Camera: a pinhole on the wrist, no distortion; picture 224 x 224 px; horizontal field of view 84.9 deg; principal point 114.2 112.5 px. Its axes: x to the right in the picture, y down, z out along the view. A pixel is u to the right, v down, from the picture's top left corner.
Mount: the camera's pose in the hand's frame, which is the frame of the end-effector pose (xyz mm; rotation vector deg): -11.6 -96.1 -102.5 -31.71 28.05 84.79
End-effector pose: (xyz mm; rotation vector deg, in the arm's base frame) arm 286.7 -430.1 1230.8 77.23 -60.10 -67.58
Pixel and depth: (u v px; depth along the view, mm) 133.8 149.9 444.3
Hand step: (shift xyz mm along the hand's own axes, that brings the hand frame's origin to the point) -157.5 236.9 195.4
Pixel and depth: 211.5 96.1 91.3
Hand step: 0.7 17.3 -75.3
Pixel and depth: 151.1 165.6 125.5
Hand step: -68.2 12.0 -30.1
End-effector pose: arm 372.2 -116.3 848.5 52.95 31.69 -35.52
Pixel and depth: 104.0 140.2 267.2
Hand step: -80.7 52.9 117.9
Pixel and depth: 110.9 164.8 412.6
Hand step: -200.2 153.2 219.6
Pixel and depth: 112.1 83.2 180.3
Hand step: 26.1 12.8 42.8
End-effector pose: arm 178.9 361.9 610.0 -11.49 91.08 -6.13
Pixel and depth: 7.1 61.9 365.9
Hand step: 116.5 -121.9 389.5
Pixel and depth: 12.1 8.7 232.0
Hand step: 170.7 -106.2 208.3
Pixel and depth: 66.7 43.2 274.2
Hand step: 131.3 -11.3 185.5
